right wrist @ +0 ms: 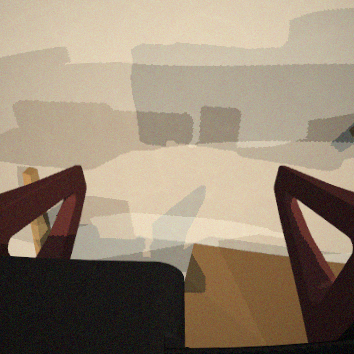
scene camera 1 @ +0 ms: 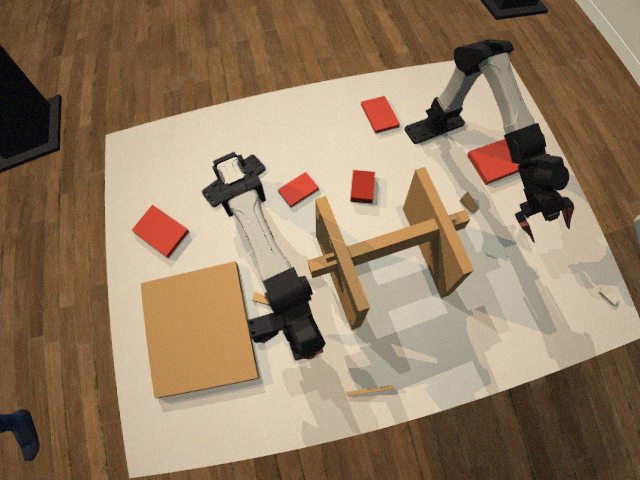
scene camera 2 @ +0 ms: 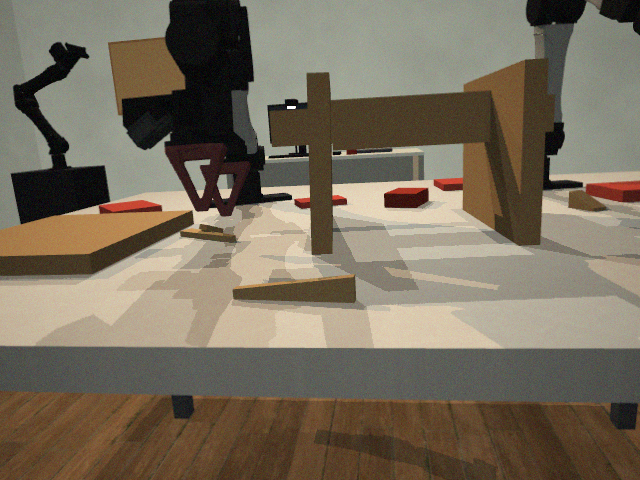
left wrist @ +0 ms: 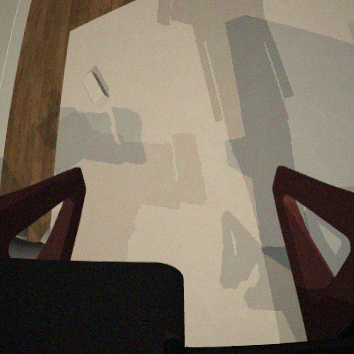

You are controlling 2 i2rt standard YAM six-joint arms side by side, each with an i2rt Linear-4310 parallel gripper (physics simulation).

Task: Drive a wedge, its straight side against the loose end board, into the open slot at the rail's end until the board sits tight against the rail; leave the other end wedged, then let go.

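Places are measured from the left arm's base along level axes (x left, y ahead, z down), in centimetres.
Pixels of known places: left gripper, fingertip midpoint: (scene camera 1: 551,235) (left wrist: 178,177); right gripper, fingertip midpoint: (right wrist: 179,175) (scene camera 2: 215,214); left arm's base, link origin: (scene camera 1: 434,126); right arm's base, link origin: (scene camera 2: 248,202).
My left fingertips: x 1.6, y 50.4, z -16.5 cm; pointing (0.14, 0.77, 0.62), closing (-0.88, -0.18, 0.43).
Note:
Ahead of a thing's pixels: the offset from my left fingertips to its top centre.
The rail @(dz -3.0, dx -39.0, dy -16.1 cm) (scene camera 1: 392,241) (scene camera 2: 408,119) runs between two upright end boards. The picture's left board @(dz -5.4, dx -51.9, dy -17.5 cm) (scene camera 1: 355,289) (scene camera 2: 320,180) has the rail's end through it, with a dark slot visible in scene camera 1. The picture's right board @(dz -5.4, dx -26.4, dy -14.7 cm) (scene camera 1: 454,248) (scene camera 2: 532,155) stands at the other end; its wedge is too small to make out. A long wedge @(dz +14.1, dx -57.3, dy +12.5 cm) (scene camera 1: 370,390) (scene camera 2: 294,289) lies on the table near the front edge. My right gripper (scene camera 1: 314,353) (scene camera 2: 213,211) (right wrist: 179,175) is open and empty, above the table left of the left board. My left gripper (scene camera 1: 551,233) (left wrist: 178,177) is open and empty, far right.
A square wooden panel @(dz +14.0, dx -92.3, dy -20.3 cm) (scene camera 1: 201,330) (scene camera 2: 103,235) lies at the left. Thin wood pieces @(dz +15.6, dx -70.0, dy -19.0 cm) (scene camera 2: 206,235) lie beside it. A small wooden block @(dz +13.7, dx -7.1, dy -21.8 cm) (scene camera 1: 469,201) (scene camera 2: 584,200) lies beyond the right board. Several red blocks, one @(dz +13.7, dx -33.8, dy -39.6 cm) (scene camera 1: 362,186) behind the rail, lie about. A pale piece @(dz +15.3, dx +17.5, dy +22.3 cm) (scene camera 1: 608,296) (left wrist: 95,87) lies far right.

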